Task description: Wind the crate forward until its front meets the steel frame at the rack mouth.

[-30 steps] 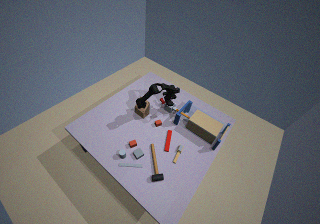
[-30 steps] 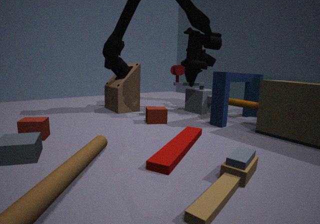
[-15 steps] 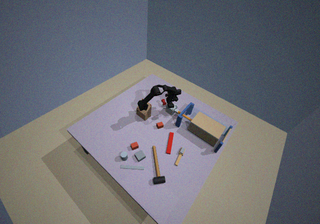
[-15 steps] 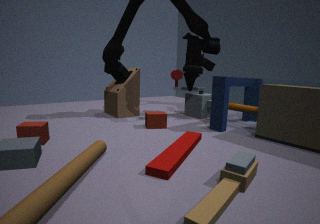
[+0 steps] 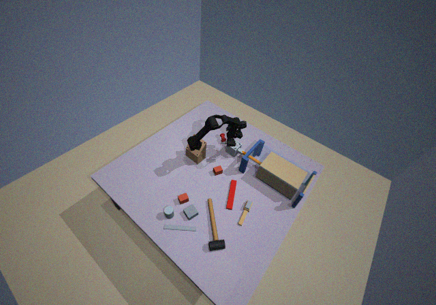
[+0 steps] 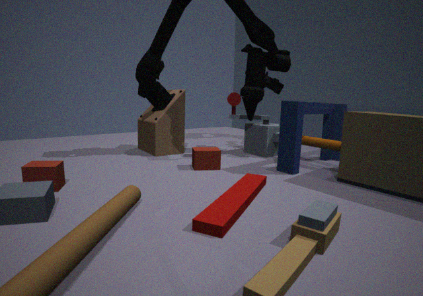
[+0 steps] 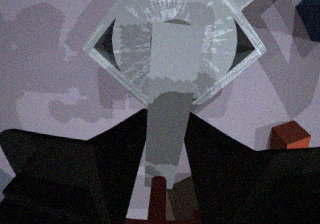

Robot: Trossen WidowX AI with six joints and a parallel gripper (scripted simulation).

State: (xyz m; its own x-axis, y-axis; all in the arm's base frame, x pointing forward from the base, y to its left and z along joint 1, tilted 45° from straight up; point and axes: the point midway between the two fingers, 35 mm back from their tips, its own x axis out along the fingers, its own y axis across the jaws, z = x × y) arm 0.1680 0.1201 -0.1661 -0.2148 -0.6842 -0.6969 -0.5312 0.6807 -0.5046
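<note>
Now: gripper tip 50 mm past the red knob, 30 mm to the left of it and 50 mm below it. The rest, counted from my gripper tip: blue front frame 200 mm ahead, 10 mm to the left, 10 mm above; then grey winch 20 mm ahead, 20 mm to the left, 70 mm below; then winch handle 10 mm behind, 10 mm to the right, 20 mm above.
</note>
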